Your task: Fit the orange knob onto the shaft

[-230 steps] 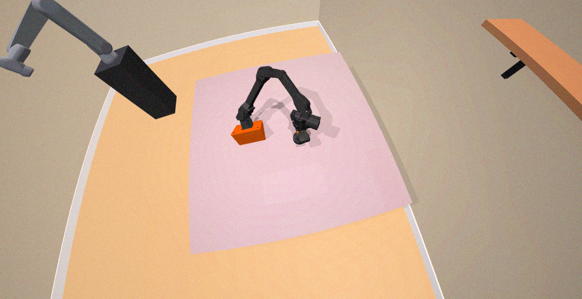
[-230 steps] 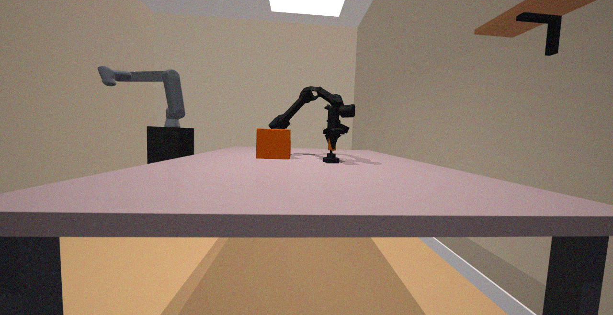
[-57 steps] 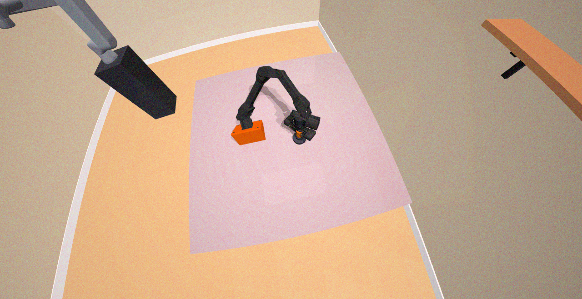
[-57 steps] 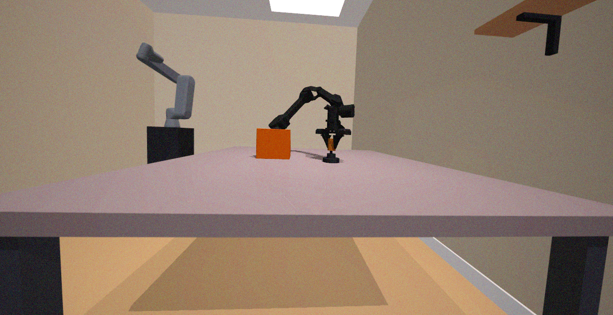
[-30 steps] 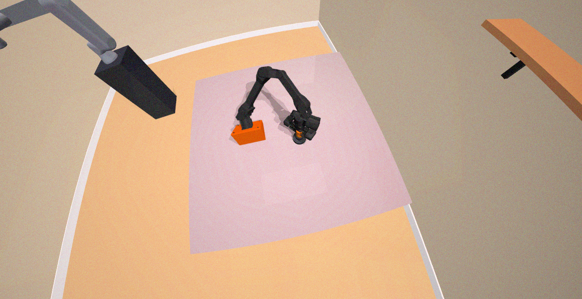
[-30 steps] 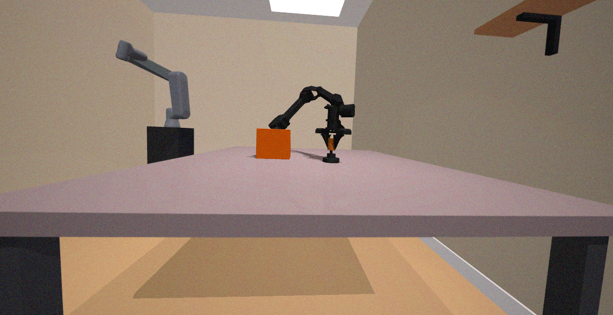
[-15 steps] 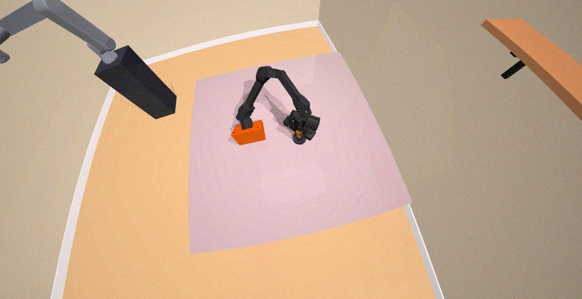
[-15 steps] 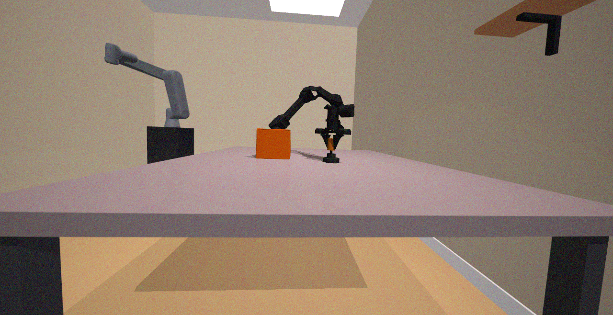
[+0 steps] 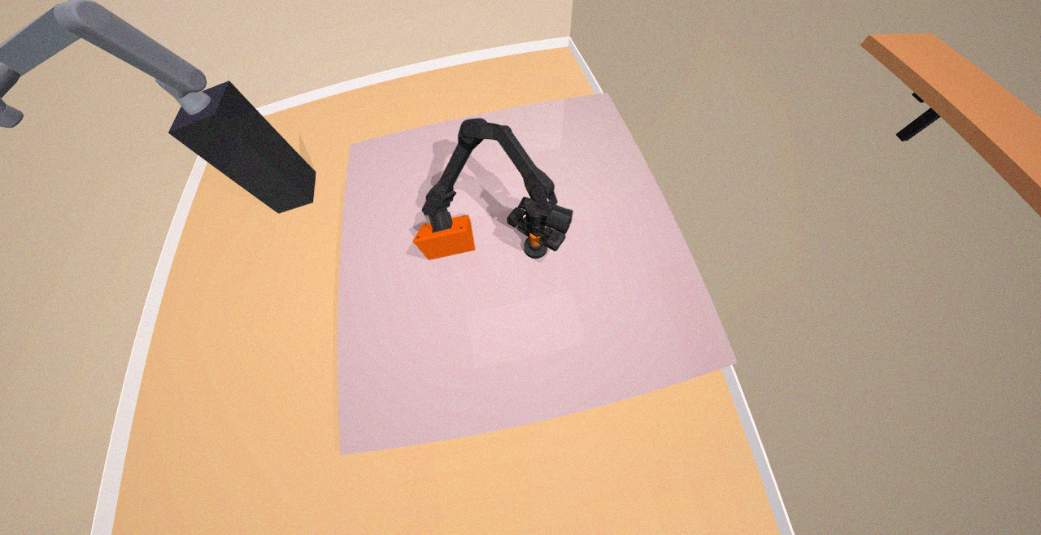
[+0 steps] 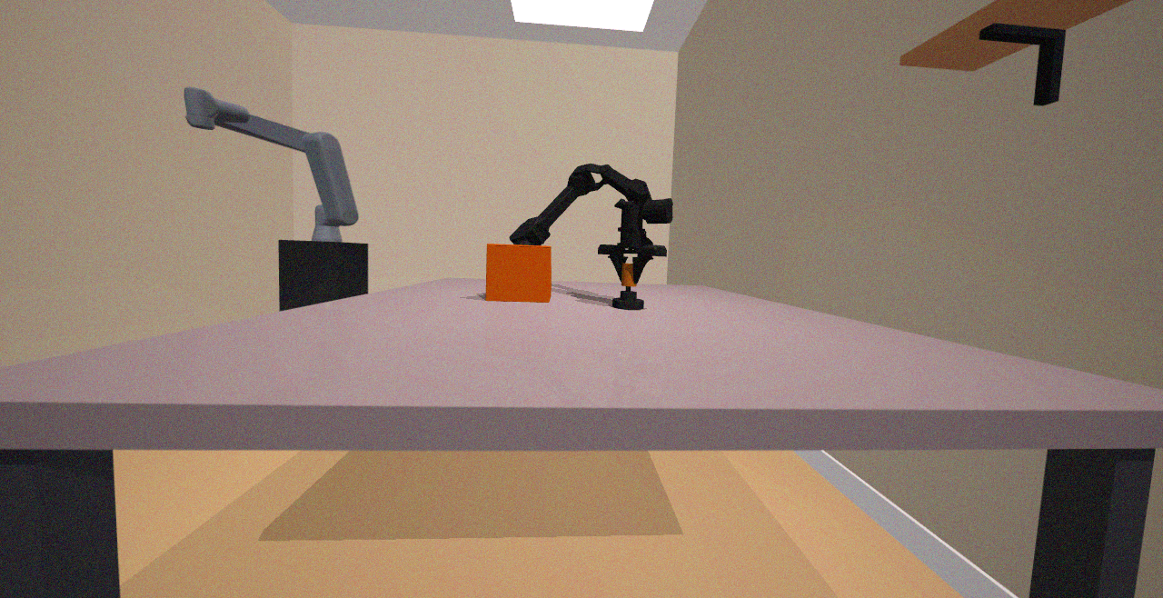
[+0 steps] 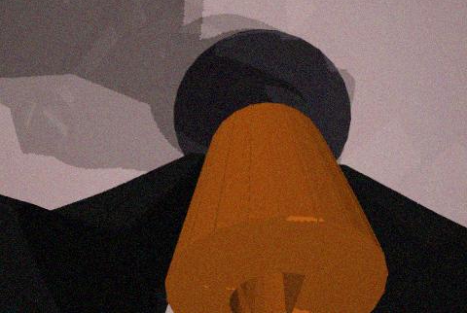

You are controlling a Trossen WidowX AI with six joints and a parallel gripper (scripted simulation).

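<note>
Now: the dark round pedestal 4 cm below my gripper tip. From my gripper tip the other things lie so: orange knob (2 cm above).
</note>
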